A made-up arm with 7 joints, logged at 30 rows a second.
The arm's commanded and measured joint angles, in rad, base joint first. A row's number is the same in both.
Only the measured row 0 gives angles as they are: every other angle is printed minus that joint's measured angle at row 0.
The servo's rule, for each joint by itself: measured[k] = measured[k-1] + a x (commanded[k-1-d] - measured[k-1]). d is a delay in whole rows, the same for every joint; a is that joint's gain. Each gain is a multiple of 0.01, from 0.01 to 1. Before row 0 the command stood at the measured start. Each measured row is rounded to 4 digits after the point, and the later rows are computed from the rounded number. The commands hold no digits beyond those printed.
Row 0, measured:
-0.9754, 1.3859, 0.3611, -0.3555, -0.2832, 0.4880, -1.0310
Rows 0 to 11, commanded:
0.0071, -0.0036, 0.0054, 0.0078, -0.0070, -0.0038, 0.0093
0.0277, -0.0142, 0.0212, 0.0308, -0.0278, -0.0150, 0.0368
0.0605, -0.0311, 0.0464, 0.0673, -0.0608, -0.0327, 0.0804
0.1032, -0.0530, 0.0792, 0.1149, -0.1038, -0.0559, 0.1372
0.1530, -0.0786, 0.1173, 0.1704, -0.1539, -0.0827, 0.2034
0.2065, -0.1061, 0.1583, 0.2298, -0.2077, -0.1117, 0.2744
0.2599, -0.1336, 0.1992, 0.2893, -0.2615, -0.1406, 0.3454
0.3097, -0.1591, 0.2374, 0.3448, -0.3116, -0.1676, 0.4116
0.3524, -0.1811, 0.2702, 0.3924, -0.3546, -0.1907, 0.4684
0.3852, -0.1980, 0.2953, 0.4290, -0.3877, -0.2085, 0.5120
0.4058, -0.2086, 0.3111, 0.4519, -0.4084, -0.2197, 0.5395
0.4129, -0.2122, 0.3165, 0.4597, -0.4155, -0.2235, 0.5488
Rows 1 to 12, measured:
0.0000, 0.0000, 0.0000, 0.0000, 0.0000, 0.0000, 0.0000
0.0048, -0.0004, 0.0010, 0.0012, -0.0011, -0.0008, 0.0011
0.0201, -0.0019, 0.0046, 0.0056, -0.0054, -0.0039, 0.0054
0.0472, -0.0051, 0.0121, 0.0149, -0.0143, -0.0102, 0.0144
0.0847, -0.0104, 0.0242, 0.0299, -0.0286, -0.0203, 0.0291
0.1305, -0.0179, 0.0410, 0.0510, -0.0486, -0.0340, 0.0500
0.1814, -0.0276, 0.0621, 0.0778, -0.0741, -0.0511, 0.0769
0.2340, -0.0393, 0.0868, 0.1095, -0.1041, -0.0708, 0.1091
0.2847, -0.0525, 0.1139, 0.1448, -0.1373, -0.0921, 0.1454
0.3301, -0.0666, 0.1420, 0.1819, -0.1721, -0.1138, 0.1842
0.3670, -0.0811, 0.1696, 0.2190, -0.2066, -0.1346, 0.2235
0.3930, -0.0951, 0.1951, 0.2539, -0.2389, -0.1533, 0.2614
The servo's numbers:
d 1
a 0.67 0.11 0.18 0.15 0.16 0.22 0.12

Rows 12 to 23, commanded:
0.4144, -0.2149, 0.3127, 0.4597, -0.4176, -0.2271, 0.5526
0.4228, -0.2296, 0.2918, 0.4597, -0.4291, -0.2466, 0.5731
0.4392, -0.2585, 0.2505, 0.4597, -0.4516, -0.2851, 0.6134
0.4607, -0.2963, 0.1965, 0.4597, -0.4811, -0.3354, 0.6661
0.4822, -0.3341, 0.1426, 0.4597, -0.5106, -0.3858, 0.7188
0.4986, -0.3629, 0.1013, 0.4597, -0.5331, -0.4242, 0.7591
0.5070, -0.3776, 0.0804, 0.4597, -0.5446, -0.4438, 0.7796
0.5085, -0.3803, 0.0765, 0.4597, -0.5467, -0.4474, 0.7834
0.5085, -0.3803, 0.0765, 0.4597, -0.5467, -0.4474, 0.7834
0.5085, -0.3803, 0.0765, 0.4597, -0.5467, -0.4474, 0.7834
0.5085, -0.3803, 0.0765, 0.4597, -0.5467, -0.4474, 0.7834
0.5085, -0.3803, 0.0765, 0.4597, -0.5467, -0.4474, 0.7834
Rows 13 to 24, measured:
0.4063, -0.1080, 0.2170, 0.2848, -0.2672, -0.1687, 0.2959
0.4117, -0.1198, 0.2342, 0.3110, -0.2913, -0.1815, 0.3267
0.4191, -0.1319, 0.2446, 0.3333, -0.3133, -0.1958, 0.3563
0.4326, -0.1458, 0.2457, 0.3523, -0.3354, -0.2154, 0.3872
0.4514, -0.1624, 0.2368, 0.3684, -0.3587, -0.2418, 0.4207
0.4720, -0.1813, 0.2198, 0.3821, -0.3830, -0.2735, 0.4565
0.4898, -0.2013, 0.1985, 0.3937, -0.4070, -0.3067, 0.4928
0.5013, -0.2207, 0.1772, 0.4036, -0.4290, -0.3369, 0.5272
0.5061, -0.2383, 0.1591, 0.4120, -0.4478, -0.3612, 0.5579
0.5077, -0.2539, 0.1442, 0.4192, -0.4636, -0.3802, 0.5850
0.5082, -0.2678, 0.1320, 0.4253, -0.4769, -0.3950, 0.6088
0.5084, -0.2802, 0.1220, 0.4305, -0.4881, -0.4065, 0.6298

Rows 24 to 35, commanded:
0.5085, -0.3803, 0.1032, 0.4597, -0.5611, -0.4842, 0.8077
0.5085, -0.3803, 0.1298, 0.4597, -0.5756, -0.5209, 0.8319
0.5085, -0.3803, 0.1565, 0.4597, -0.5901, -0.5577, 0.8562
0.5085, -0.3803, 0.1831, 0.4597, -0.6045, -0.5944, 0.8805
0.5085, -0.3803, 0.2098, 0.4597, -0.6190, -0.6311, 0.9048
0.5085, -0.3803, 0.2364, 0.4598, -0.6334, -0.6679, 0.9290
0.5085, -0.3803, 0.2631, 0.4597, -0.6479, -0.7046, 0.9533
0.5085, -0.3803, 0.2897, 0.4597, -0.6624, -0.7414, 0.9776
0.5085, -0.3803, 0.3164, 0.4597, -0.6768, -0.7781, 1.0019
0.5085, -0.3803, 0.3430, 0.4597, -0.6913, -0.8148, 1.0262
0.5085, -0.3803, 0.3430, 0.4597, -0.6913, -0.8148, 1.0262
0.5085, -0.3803, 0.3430, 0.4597, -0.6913, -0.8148, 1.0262
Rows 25 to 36, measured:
0.5085, -0.2912, 0.1138, 0.4349, -0.4975, -0.4155, 0.6482
0.5085, -0.3010, 0.1119, 0.4386, -0.5077, -0.4306, 0.6673
0.5085, -0.3097, 0.1151, 0.4418, -0.5186, -0.4505, 0.6871
0.5085, -0.3175, 0.1226, 0.4445, -0.5300, -0.4741, 0.7074
0.5085, -0.3244, 0.1335, 0.4468, -0.5419, -0.5006, 0.7282
0.5085, -0.3305, 0.1472, 0.4487, -0.5542, -0.5293, 0.7494
0.5085, -0.3360, 0.1633, 0.4504, -0.5669, -0.5598, 0.7710
0.5085, -0.3409, 0.1813, 0.4518, -0.5799, -0.5917, 0.7929
0.5085, -0.3452, 0.2008, 0.4530, -0.5931, -0.6246, 0.8151
0.5085, -0.3491, 0.2216, 0.4540, -0.6065, -0.6584, 0.8375
0.5085, -0.3525, 0.2435, 0.4549, -0.6201, -0.6928, 0.8601
0.5085, -0.3556, 0.2614, 0.4556, -0.6315, -0.7196, 0.8800

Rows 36 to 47, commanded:
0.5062, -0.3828, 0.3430, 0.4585, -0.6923, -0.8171, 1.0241
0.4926, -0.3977, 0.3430, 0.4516, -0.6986, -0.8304, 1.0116
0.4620, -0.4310, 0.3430, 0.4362, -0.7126, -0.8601, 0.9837
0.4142, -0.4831, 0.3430, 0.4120, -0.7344, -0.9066, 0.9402
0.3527, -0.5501, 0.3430, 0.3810, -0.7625, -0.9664, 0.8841
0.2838, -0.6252, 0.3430, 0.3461, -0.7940, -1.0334, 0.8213
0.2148, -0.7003, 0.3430, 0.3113, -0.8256, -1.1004, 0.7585
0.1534, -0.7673, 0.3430, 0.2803, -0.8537, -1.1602, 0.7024
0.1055, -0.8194, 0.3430, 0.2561, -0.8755, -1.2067, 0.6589
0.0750, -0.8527, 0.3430, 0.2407, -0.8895, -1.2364, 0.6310
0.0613, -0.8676, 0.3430, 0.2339, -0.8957, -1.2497, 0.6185
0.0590, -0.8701, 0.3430, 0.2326, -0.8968, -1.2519, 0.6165
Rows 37 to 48, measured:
0.5085, -0.3583, 0.2761, 0.4562, -0.6411, -0.7405, 0.8975
0.5070, -0.3610, 0.2881, 0.4565, -0.6493, -0.7574, 0.9127
0.4974, -0.3650, 0.2980, 0.4558, -0.6572, -0.7735, 0.9246
0.4737, -0.3723, 0.3061, 0.4529, -0.6661, -0.7926, 0.9317
0.4338, -0.3845, 0.3127, 0.4468, -0.6770, -0.8177, 0.9327
0.3795, -0.4027, 0.3182, 0.4369, -0.6907, -0.8504, 0.9269
0.3154, -0.4272, 0.3227, 0.4233, -0.7072, -0.8907, 0.9142
0.2480, -0.4572, 0.3264, 0.4065, -0.7261, -0.9368, 0.8955
0.1846, -0.4913, 0.3294, 0.3876, -0.7465, -0.9859, 0.8723
0.1316, -0.5274, 0.3318, 0.3679, -0.7671, -1.0345, 0.8467
0.0937, -0.5632, 0.3338, 0.3488, -0.7867, -1.0789, 0.8208
0.0720, -0.5967, 0.3355, 0.3316, -0.8041, -1.1165, 0.7965

